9 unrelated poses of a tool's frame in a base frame.
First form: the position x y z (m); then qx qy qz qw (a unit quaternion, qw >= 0).
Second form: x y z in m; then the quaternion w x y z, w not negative. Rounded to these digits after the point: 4 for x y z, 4 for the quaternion.
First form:
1: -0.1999, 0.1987, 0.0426, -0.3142, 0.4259, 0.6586, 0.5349
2: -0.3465, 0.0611, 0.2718, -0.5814, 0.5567, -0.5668, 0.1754
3: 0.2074, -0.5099, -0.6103, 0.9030, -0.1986, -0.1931, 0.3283
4: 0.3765, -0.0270, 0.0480, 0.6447, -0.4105, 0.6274, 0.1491
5: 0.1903, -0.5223, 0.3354, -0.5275, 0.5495, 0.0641, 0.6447
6: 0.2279, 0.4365, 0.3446, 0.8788, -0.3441, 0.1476, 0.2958
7: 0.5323, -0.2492, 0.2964, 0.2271, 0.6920, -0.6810, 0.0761
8: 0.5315, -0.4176, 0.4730, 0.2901, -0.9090, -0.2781, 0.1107
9: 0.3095, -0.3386, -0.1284, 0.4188, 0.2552, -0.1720, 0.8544
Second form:
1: -0.1999, 0.1987, 0.0426, 0.5349, -0.3142, 0.4259, 0.6586
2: -0.3465, 0.0611, 0.2718, 0.1754, -0.5814, 0.5567, -0.5668
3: 0.2074, -0.5099, -0.6103, 0.3283, 0.9030, -0.1986, -0.1931
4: 0.3765, -0.0270, 0.0480, 0.1491, 0.6447, -0.4105, 0.6274
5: 0.1903, -0.5223, 0.3354, 0.6447, -0.5275, 0.5495, 0.0641
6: 0.2279, 0.4365, 0.3446, 0.2958, 0.8788, -0.3441, 0.1476
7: 0.5323, -0.2492, 0.2964, 0.0761, 0.2271, 0.6920, -0.6810
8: 0.5315, -0.4176, 0.4730, 0.1107, 0.2901, -0.9090, -0.2781
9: 0.3095, -0.3386, -0.1284, 0.8544, 0.4188, 0.2552, -0.1720
